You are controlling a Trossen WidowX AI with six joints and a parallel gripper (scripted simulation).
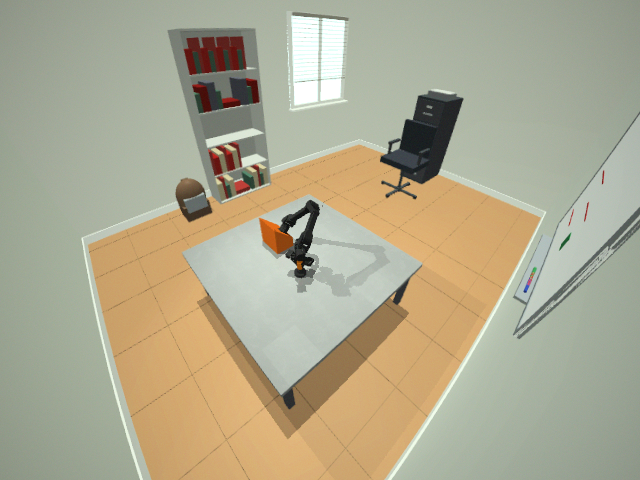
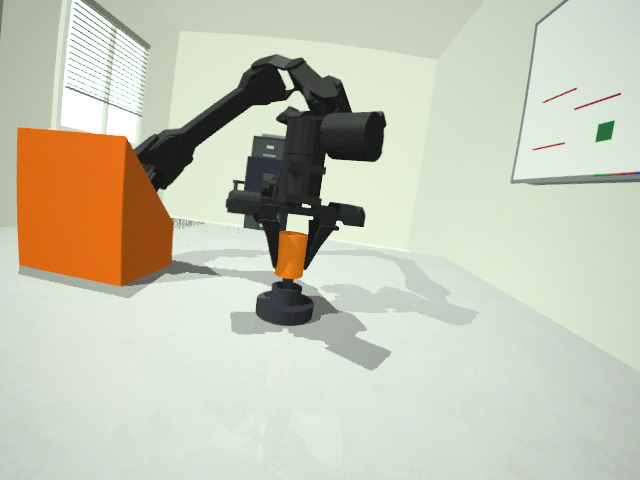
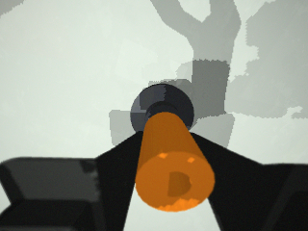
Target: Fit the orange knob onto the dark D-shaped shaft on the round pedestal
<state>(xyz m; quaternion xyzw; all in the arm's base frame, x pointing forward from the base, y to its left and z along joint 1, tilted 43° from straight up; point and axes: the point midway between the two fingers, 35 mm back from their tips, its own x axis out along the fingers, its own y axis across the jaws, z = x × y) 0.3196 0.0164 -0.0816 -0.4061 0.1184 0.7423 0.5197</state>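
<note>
Now: gripper tip 20 mm below the knob. Also, from my gripper tip: dark pedestal: 40 mm below.
</note>
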